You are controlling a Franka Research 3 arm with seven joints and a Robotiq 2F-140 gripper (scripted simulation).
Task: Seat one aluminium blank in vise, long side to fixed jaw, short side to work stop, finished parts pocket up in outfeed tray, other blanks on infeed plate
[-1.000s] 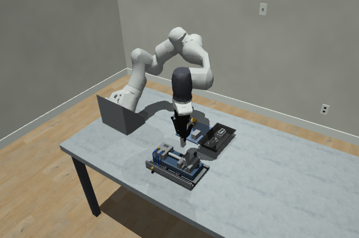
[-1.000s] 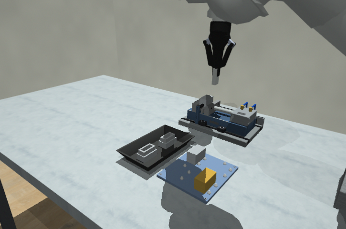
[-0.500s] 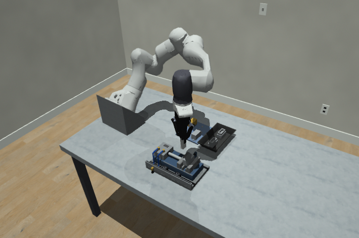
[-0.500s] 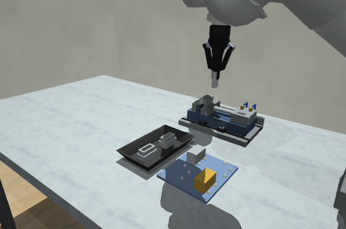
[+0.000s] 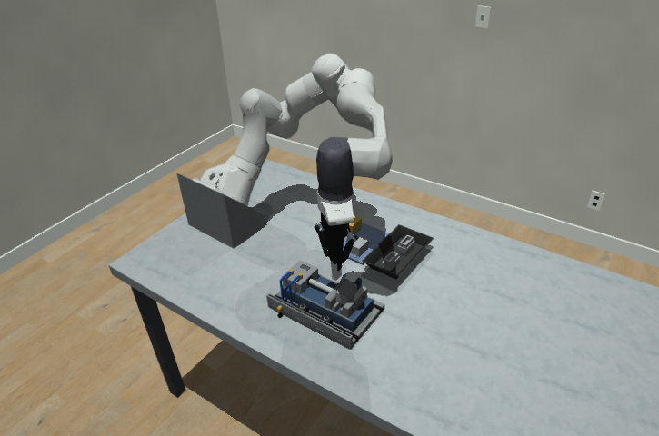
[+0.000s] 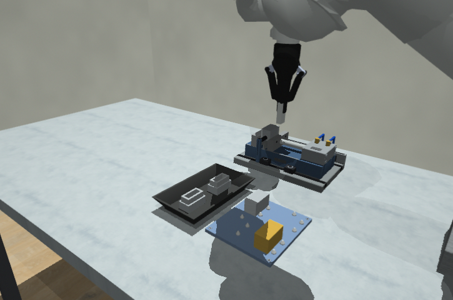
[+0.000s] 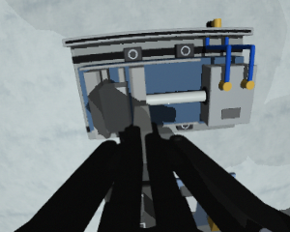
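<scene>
Now: the fixed jaw 90 mm below my hand and 60 mm ahead of it. Round my hand: brass blank: 360 mm to the left, 190 mm behind, 150 mm below.
</scene>
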